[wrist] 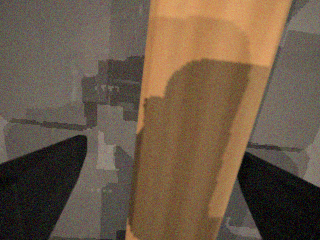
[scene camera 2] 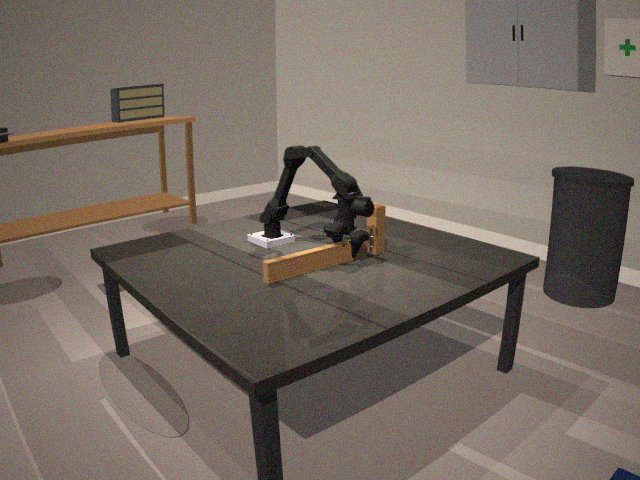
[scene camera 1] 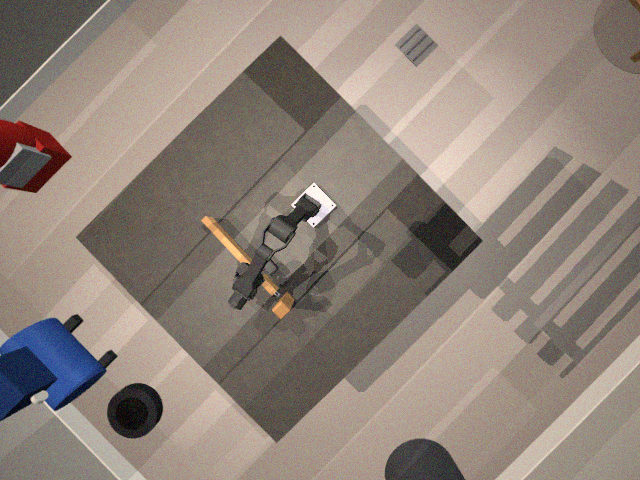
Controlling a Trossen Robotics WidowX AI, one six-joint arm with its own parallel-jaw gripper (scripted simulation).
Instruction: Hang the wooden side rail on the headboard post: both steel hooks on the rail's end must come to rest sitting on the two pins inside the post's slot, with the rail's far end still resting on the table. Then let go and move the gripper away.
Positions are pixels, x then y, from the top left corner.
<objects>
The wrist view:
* my gripper: 164, 151
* wooden side rail: 204, 76
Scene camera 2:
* my gripper: 346, 255
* wooden side rail: 274, 270
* headboard post: 376, 223
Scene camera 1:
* wooden side rail: 209, 222
</objects>
